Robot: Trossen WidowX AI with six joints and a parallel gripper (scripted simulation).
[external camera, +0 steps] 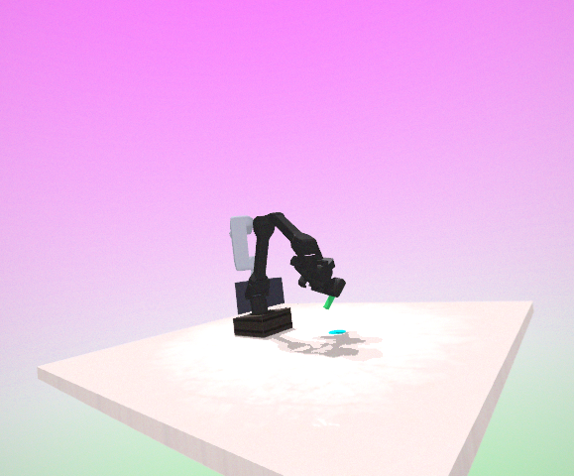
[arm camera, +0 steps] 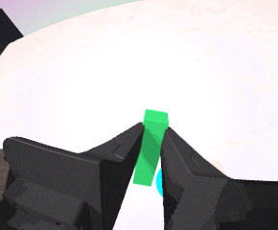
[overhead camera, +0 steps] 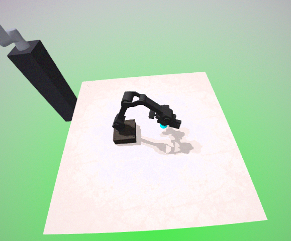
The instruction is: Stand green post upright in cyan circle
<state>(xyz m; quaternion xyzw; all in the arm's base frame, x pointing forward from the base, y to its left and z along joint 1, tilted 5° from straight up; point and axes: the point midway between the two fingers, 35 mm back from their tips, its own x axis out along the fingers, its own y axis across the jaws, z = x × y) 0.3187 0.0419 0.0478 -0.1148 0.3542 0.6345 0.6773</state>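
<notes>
Now: the cyan circle 120 mm below my gripper tip, 30 mm to the right of it and 20 mm ahead of it. Also, from my gripper tip: green post (20 mm below, 10 mm to the right, 10 mm behind).
</notes>
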